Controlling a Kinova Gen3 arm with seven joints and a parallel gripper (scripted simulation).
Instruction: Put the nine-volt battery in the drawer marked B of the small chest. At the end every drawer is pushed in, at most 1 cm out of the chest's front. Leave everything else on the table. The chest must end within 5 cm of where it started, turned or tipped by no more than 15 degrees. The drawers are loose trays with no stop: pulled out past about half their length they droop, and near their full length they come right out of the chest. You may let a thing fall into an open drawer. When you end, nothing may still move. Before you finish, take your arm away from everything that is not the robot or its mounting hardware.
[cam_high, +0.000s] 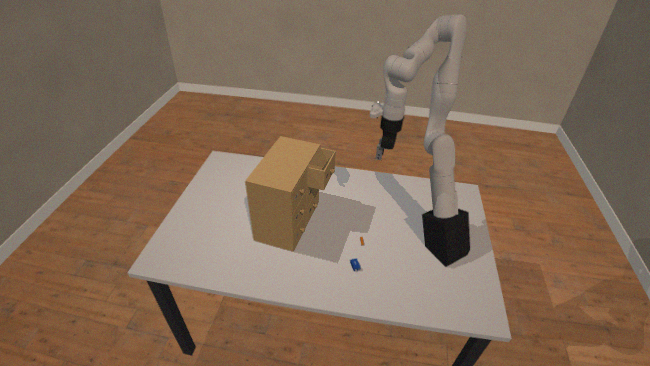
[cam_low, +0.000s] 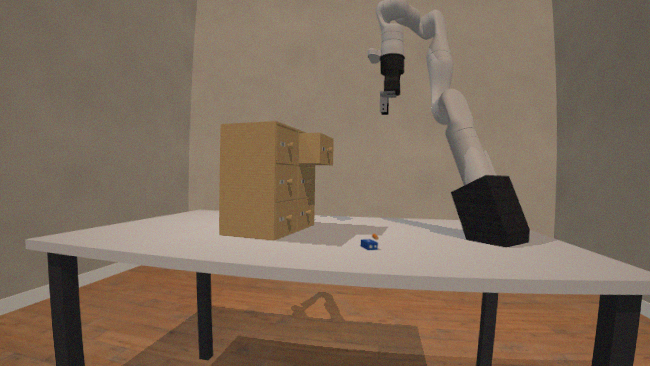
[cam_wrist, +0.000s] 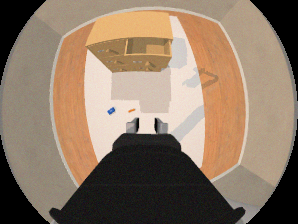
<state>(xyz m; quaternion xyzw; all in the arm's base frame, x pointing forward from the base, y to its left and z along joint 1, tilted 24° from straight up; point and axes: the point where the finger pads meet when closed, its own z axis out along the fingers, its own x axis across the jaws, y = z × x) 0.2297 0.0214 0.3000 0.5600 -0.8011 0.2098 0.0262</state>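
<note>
Right now my hand is 390 mm above the blue nine-volt battery, 220 mm to the right of it and 90 mm short of it. Round my hand: drawer marked B (250 mm ahead, 160 mm below, 100 mm to the right); then small orange object (400 mm below, 80 mm to the left, 40 mm ahead).
</note>
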